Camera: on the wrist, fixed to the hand. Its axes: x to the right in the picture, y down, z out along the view.
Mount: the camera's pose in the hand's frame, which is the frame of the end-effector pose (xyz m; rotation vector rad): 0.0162 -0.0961 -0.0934 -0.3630 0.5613 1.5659
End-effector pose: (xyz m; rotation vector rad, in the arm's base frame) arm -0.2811 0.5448 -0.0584 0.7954 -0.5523 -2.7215
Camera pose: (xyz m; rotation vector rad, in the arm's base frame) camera -0.2549 0.5988 -0.1793 0.5542 -0.2827 -1.0461
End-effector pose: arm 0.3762 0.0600 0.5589 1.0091 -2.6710 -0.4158
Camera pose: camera 0.4533 -0.0362 0.6139 -0.9611 -1.9400 -0.1645
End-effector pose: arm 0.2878 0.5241 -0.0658 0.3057 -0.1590 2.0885
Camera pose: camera 0.3483 0.6086 -0.1519 0.6974 0.4020 -2.5421
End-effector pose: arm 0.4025 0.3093 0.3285 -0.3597 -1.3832 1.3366
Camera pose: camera 0.5181 0.3387 0.3917 -2.1802 -0.6911 1.8592
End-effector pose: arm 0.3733 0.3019 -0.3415 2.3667 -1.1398 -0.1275
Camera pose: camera 0.4791 0.3772 -0.3045 0.6319 -2.0051 0.7263
